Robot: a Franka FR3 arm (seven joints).
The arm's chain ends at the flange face. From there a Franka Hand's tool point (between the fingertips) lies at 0.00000 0.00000 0.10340 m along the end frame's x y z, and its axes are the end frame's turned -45 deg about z.
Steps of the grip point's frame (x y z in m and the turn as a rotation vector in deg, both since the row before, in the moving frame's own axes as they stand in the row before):
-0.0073 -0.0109 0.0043 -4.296 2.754 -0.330
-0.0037 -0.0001 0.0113 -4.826 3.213 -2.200
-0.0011 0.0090 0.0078 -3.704 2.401 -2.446
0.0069 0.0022 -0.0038 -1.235 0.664 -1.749
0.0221 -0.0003 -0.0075 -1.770 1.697 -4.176
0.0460 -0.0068 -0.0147 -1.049 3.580 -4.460
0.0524 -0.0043 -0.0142 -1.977 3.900 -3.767
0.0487 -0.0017 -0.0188 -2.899 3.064 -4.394
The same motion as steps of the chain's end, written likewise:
-0.0219 -0.0045 0.0047 -1.090 4.985 -0.330
-0.0130 0.0007 0.0118 -1.141 5.684 -2.200
-0.0022 0.0056 0.0081 -0.921 4.317 -2.446
0.0040 -0.0040 -0.0038 -0.404 1.343 -1.749
0.0110 -0.0158 -0.0074 -0.052 2.452 -4.176
0.0219 -0.0339 -0.0145 1.790 3.273 -4.460
0.0266 -0.0374 -0.0139 1.360 4.156 -3.767
0.0256 -0.0351 -0.0185 0.117 4.216 -4.394

